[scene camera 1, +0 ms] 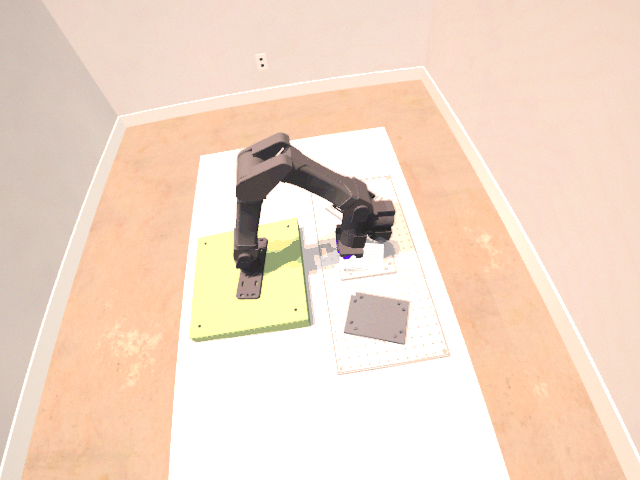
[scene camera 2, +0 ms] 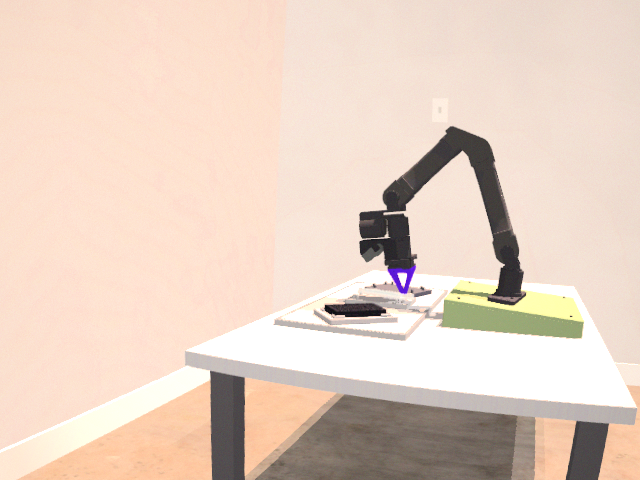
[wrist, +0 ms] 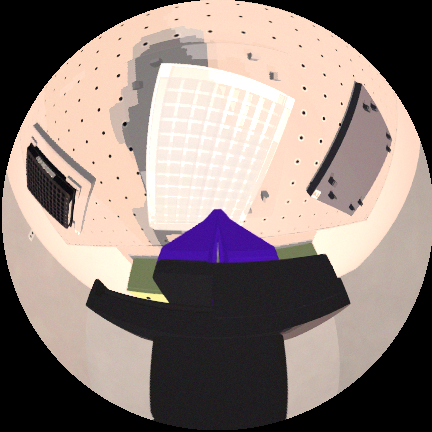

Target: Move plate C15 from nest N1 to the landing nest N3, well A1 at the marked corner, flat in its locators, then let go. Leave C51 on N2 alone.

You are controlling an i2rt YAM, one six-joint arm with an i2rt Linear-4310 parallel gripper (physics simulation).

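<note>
I can see my gripper [scene camera 2: 403, 294], and here is the gripper again [wrist: 217, 214]. A perforated white board [wrist: 86, 119] is in sight too.
</note>
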